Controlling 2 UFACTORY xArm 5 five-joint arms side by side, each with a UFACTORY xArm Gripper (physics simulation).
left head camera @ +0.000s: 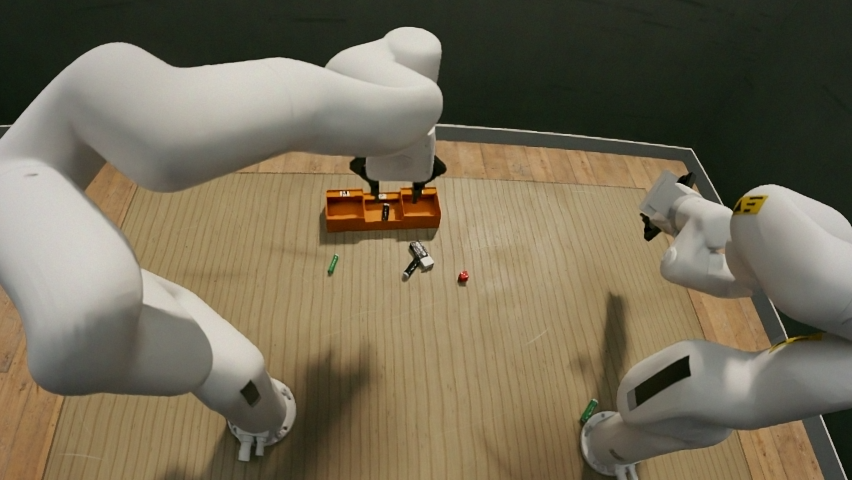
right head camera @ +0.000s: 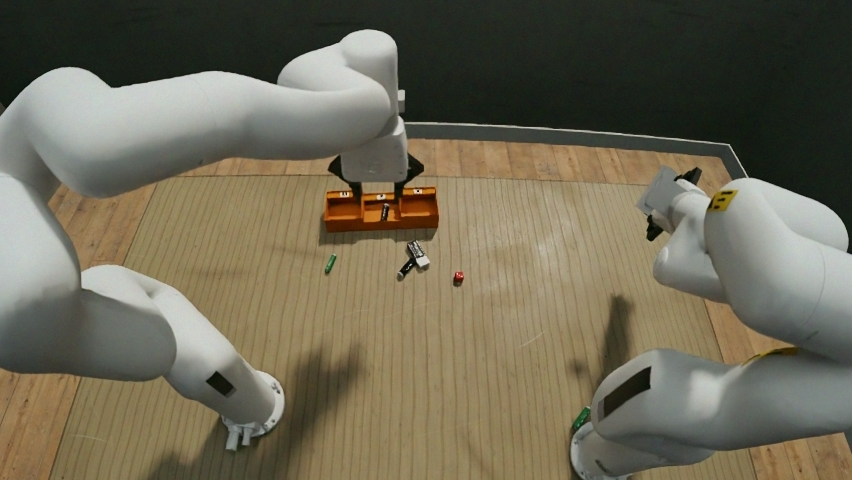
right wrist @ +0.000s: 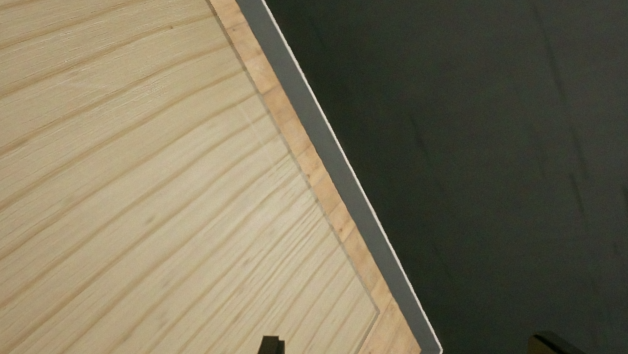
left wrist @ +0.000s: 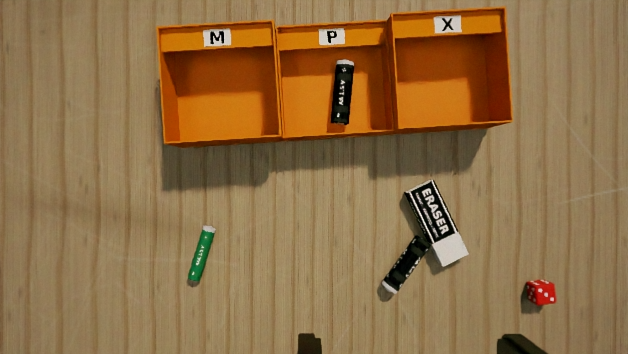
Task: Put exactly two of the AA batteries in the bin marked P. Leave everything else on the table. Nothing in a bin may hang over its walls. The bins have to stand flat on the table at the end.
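Pixels of known places: left gripper, between the fingertips: point(left head camera: 395, 197) point(right head camera: 378, 198); left arm's base, origin of its link: point(left head camera: 261, 411) point(right head camera: 253, 404); right arm's base, origin of its link: point(left head camera: 609, 443) point(right head camera: 601, 453).
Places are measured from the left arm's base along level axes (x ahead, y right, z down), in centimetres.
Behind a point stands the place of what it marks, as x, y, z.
A black battery point(left head camera: 385, 211) {45.6, 20.0, -2.1} point(right head camera: 385, 212) {45.4, 20.2, -2.1} point(left wrist: 342, 92) {45.3, 20.0, -2.1} lies inside the walls of the orange bin P point(left head camera: 381, 225) {41.9, 19.3, -1.7} point(right head camera: 381, 225) {41.9, 19.7, -1.7} point(left wrist: 305, 100) {44.7, 17.2, -0.7}. Another black battery point(left head camera: 411, 267) {31.8, 26.2, -1.4} point(right head camera: 406, 267) {31.7, 26.2, -1.4} point(left wrist: 406, 265) {32.2, 26.2, -1.4} lies on the table, one end against the eraser. A slimmer green battery point(left head camera: 333, 264) {31.4, 9.9, -0.9} point(right head camera: 330, 263) {31.5, 9.9, -1.0} point(left wrist: 201, 255) {31.7, 9.9, -1.0} lies at the left. Another green battery point(left head camera: 589, 410) {1.7, 61.2, -1.4} point(right head camera: 580, 418) {1.6, 61.0, -1.4} lies by the right arm's base. My left gripper point(left head camera: 395, 198) {32.4, 21.4, -22.8} point(right head camera: 378, 194) {32.4, 21.4, -22.8} point(left wrist: 415, 345) {32.4, 21.4, -22.8} is open and empty, above the bins in the head views. My right gripper point(left head camera: 668, 204) {42.9, 79.1, -17.6} point(right head camera: 672, 201) {42.9, 79.1, -17.6} point(right wrist: 413, 345) {42.9, 79.1, -17.6} is open and empty, far right.
Bin M point(left head camera: 344, 225) {40.7, 11.3, -2.2} point(right head camera: 344, 225) {40.8, 11.6, -2.3} point(left wrist: 220, 120) {42.5, 10.6, -0.7} and bin X point(left head camera: 422, 223) {43.2, 28.4, -1.8} point(right head camera: 419, 223) {43.1, 28.2, -1.8} point(left wrist: 440, 102) {45.4, 28.1, -0.7} stand on either side of P. The eraser point(left head camera: 419, 252) {35.7, 27.9, -1.3} point(right head camera: 417, 251) {36.0, 28.3, -1.3} point(left wrist: 436, 220) {35.9, 28.3, -1.3} and a red die point(left head camera: 463, 276) {30.3, 37.2, -1.6} point(right head camera: 458, 277) {30.1, 37.2, -1.6} point(left wrist: 541, 292) {30.9, 37.0, -1.6} lie in front of the bins.
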